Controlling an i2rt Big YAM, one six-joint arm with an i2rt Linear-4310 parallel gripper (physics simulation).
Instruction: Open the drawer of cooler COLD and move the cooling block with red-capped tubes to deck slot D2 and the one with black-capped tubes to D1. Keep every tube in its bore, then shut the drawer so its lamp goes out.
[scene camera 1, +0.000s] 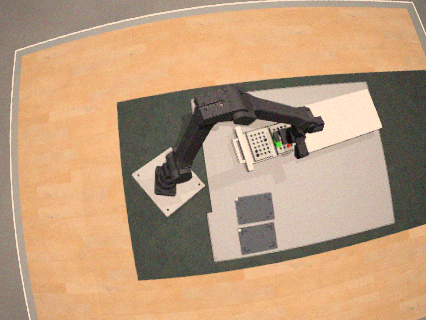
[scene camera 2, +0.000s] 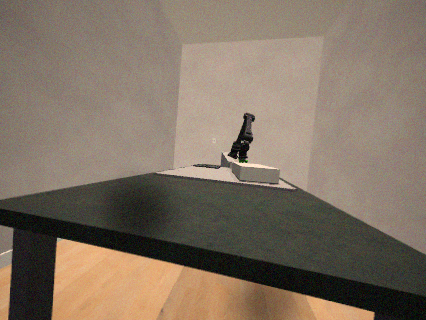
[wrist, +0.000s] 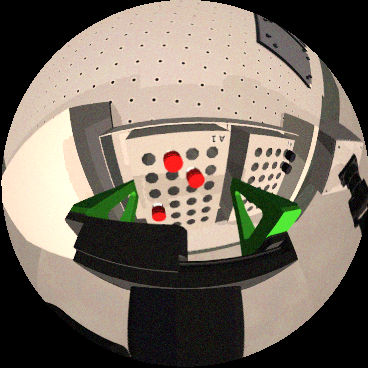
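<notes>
The drawer of the white cooler stands open. It holds two pale blocks with bores. The block with red-capped tubes is nearer the cooler body; three red caps show, upright in their bores. The block with black-capped tubes is nearer the drawer front; two black caps show at its edge. My gripper is open and empty above the red-capped block, with one green finger toward each side of it. In scene camera 1 the wrist hides part of that block.
Two dark grey deck slots lie on the pale perforated deck, off the drawer's side; their labels are unreadable. The drawer's handle faces the arm base. The drawer walls rise around both blocks.
</notes>
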